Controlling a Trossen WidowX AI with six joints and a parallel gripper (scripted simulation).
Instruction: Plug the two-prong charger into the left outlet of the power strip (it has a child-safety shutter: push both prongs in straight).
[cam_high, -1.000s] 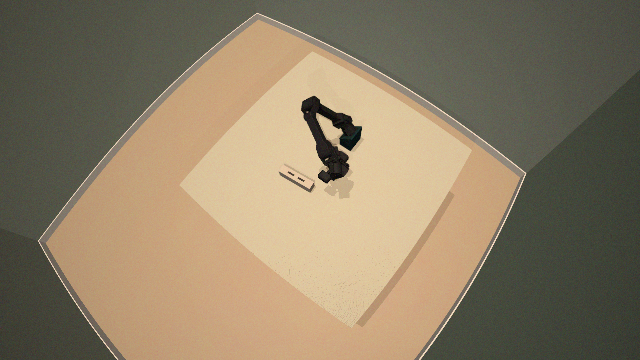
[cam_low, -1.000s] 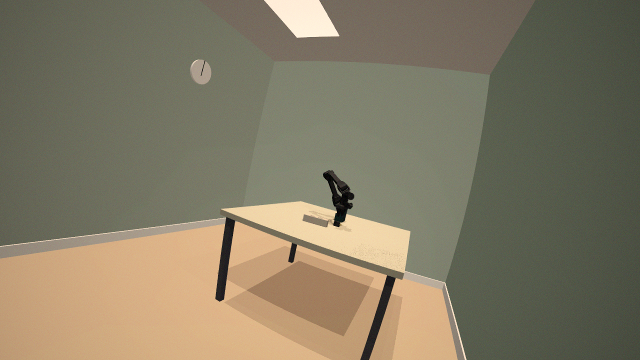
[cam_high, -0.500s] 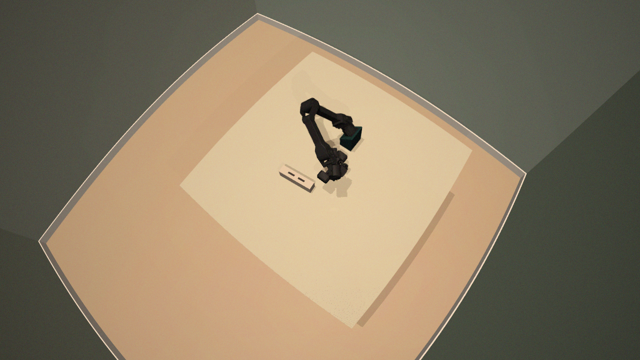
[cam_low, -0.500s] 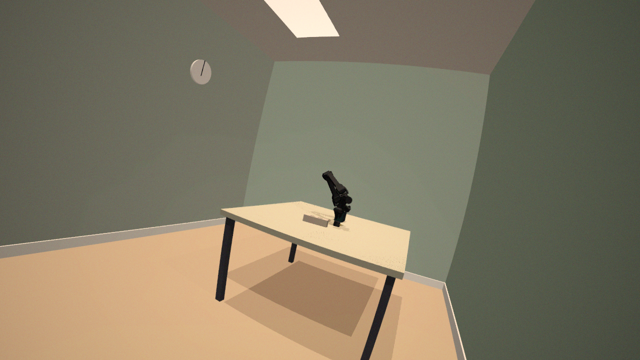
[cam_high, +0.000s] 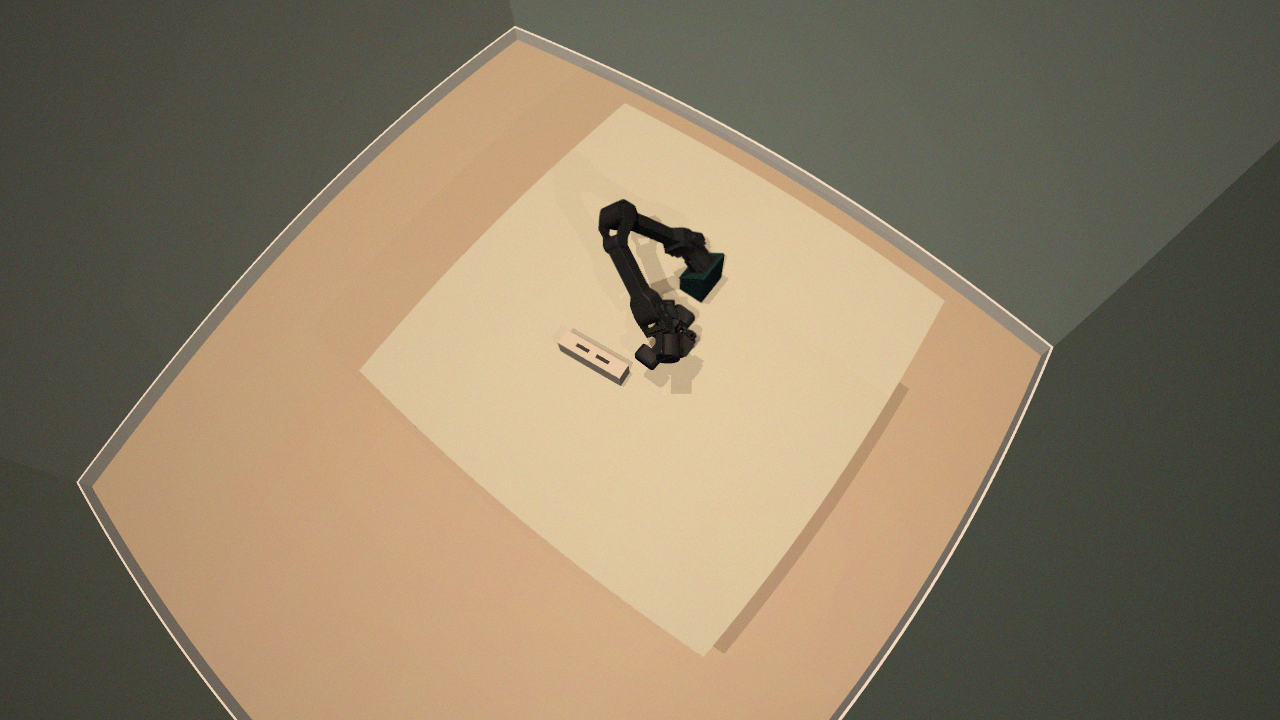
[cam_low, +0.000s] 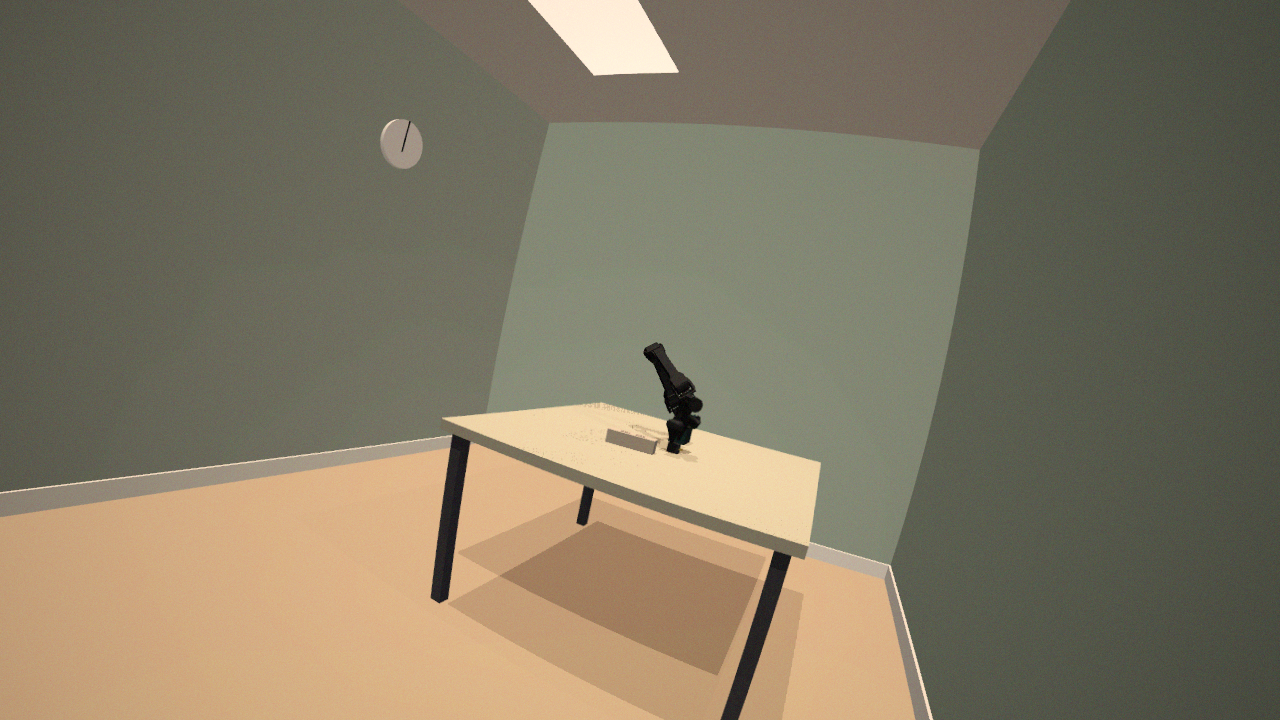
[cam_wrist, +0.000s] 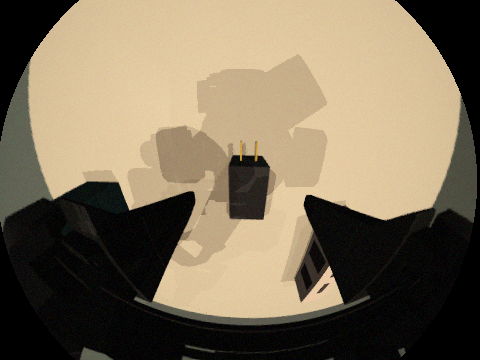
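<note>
Now: the two-prong charger 2 cm to the left of my gripper tip and 2 cm below it.
</note>
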